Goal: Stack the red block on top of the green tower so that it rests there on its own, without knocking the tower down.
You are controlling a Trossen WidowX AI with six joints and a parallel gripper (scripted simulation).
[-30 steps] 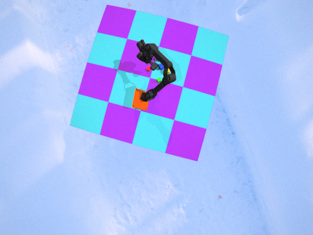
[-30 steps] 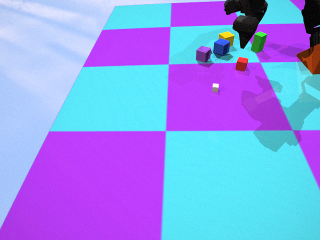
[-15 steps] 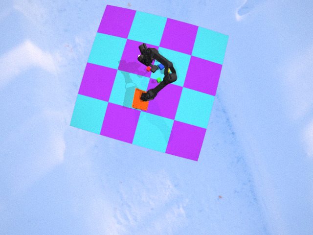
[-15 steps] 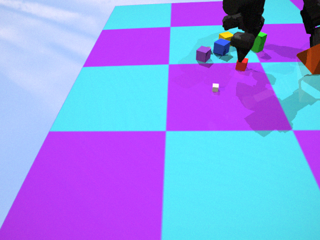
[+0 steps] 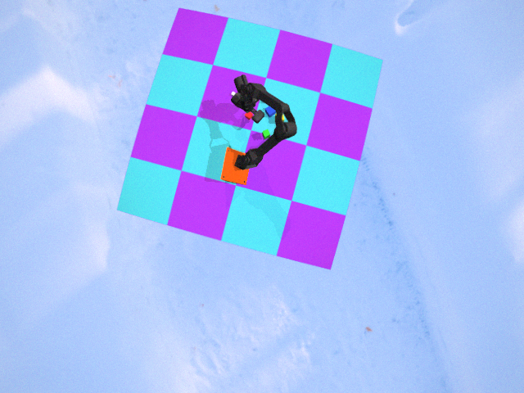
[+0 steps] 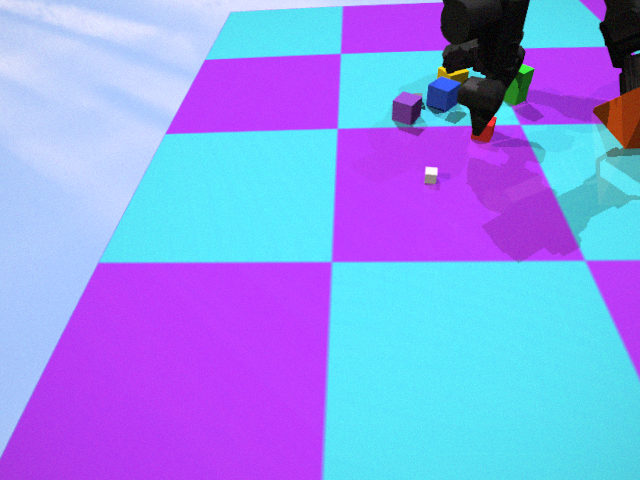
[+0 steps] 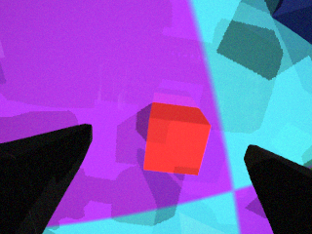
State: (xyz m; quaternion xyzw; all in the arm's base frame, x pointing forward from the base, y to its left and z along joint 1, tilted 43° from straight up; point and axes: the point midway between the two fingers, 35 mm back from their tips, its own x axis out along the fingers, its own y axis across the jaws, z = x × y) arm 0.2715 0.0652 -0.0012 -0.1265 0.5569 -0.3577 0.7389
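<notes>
Right now the red block is 10 mm below my gripper tip. Also, from my gripper tip: blue cube 110 mm to the right, 60 mm ahead, 10 mm below; purple cube 130 mm ahead, 60 mm to the right, 10 mm below; small white cube 120 mm to the left, 90 mm ahead, 20 mm below.
</notes>
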